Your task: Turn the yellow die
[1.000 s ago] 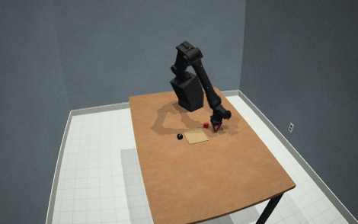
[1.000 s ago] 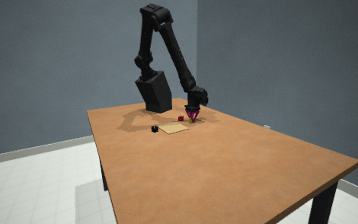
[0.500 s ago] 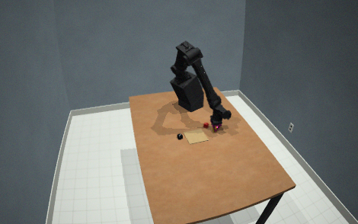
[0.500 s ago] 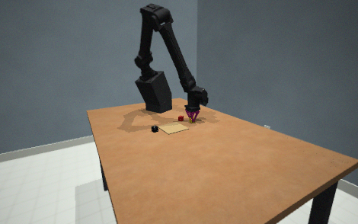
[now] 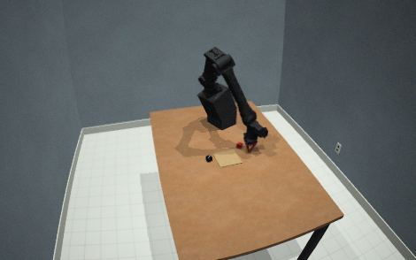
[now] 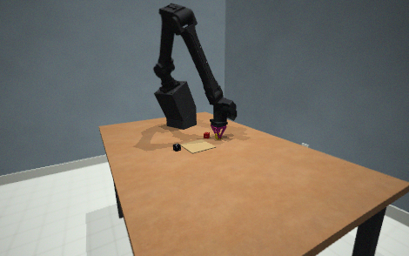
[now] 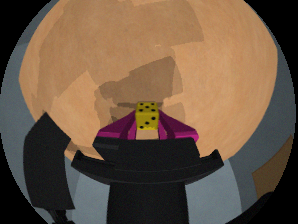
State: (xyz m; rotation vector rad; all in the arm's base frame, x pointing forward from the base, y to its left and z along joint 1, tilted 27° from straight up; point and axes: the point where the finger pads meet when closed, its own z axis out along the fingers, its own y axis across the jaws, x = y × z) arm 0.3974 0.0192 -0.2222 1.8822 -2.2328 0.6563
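My gripper is now 150 mm to the left of the tan mat, 20 mm short of it and 20 mm above it. Also, from my hand: red die: 60 mm behind, 40 mm to the right, 10 mm below; yellow die: right at my hand; black die: 260 mm to the right, 10 mm below.
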